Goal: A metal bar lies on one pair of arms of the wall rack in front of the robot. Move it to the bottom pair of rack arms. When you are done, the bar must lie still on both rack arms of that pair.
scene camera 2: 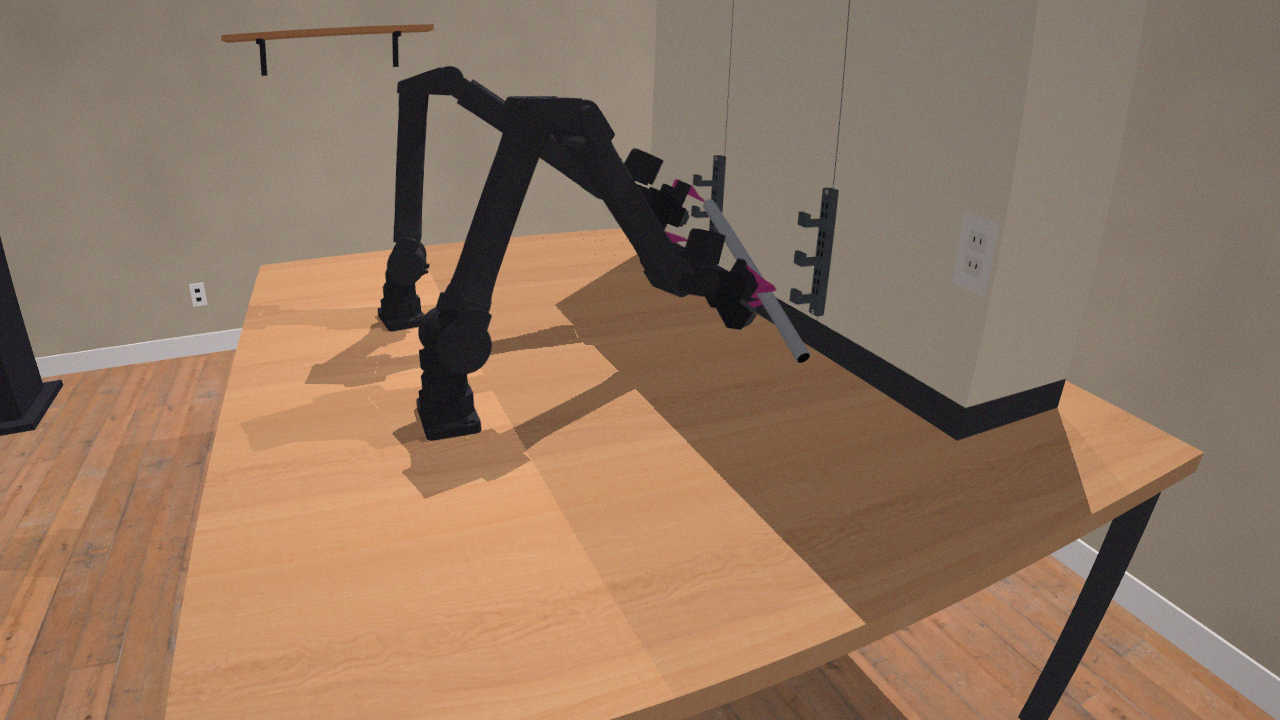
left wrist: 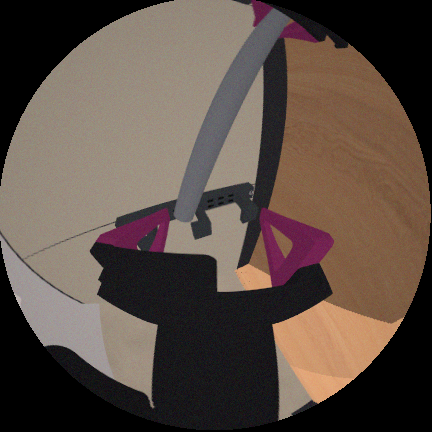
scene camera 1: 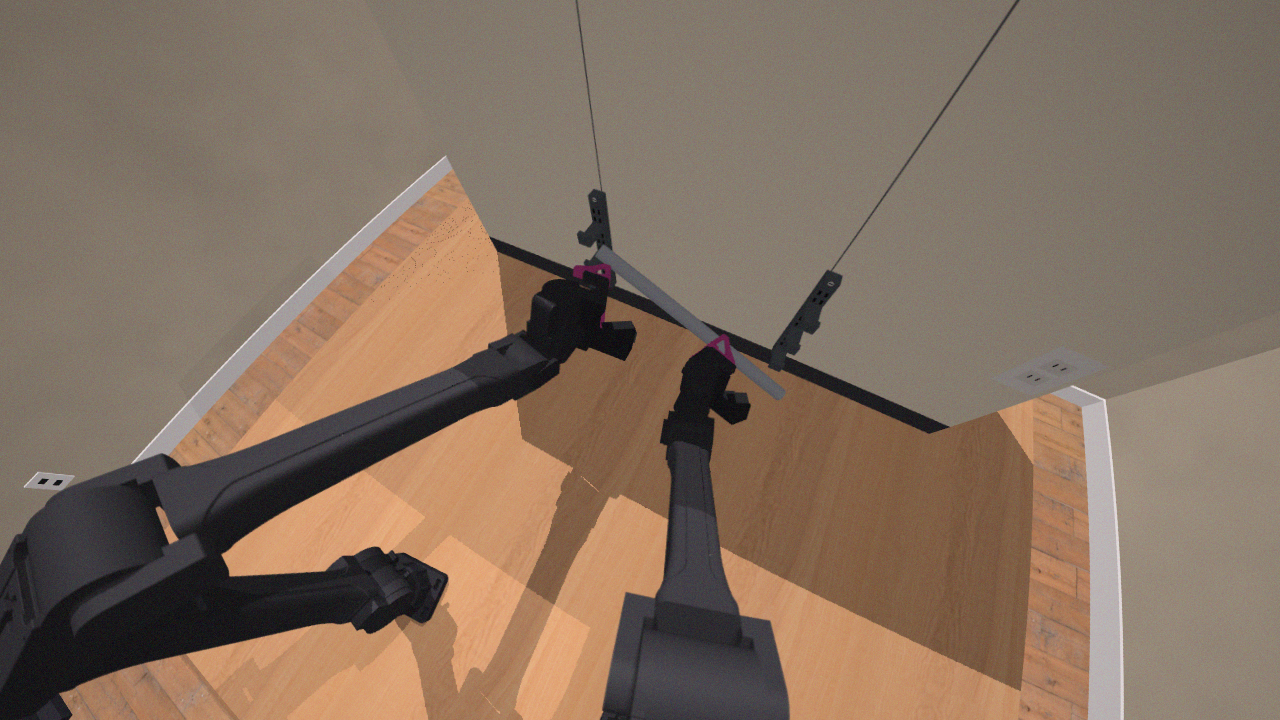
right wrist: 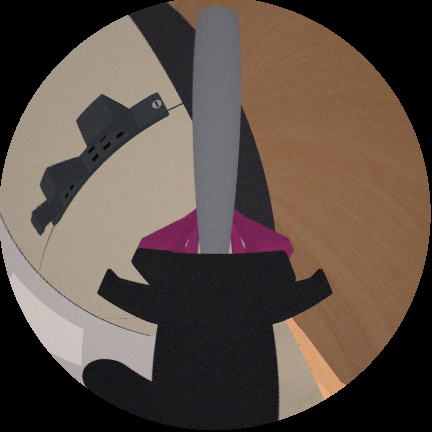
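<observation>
The grey metal bar (scene camera 1: 662,300) (scene camera 2: 781,320) (left wrist: 212,120) (right wrist: 216,125) slants in front of the wall rack, its far-left end higher. My right gripper (scene camera 1: 723,347) (scene camera 2: 760,286) (right wrist: 214,212) is shut on it, nearer its low end. My left gripper (scene camera 1: 606,293) (scene camera 2: 693,217) (left wrist: 214,212) is open near the high end, which shows beside one fingertip in the left wrist view, not clamped. The rack's left upright (scene camera 1: 598,214) (scene camera 2: 718,179) is partly hidden. The right upright (scene camera 1: 808,317) (scene camera 2: 824,250) (right wrist: 150,107) has three arms; its bottom arm (scene camera 2: 799,295) carries no bar.
The wooden table (scene camera 1: 859,501) (scene camera 2: 716,537) lies below the arms. A black baseboard (scene camera 1: 868,402) (scene camera 2: 881,368) runs along the wall behind the rack. A wall socket (scene camera 1: 1047,369) (scene camera 2: 975,254) is to the right of the rack.
</observation>
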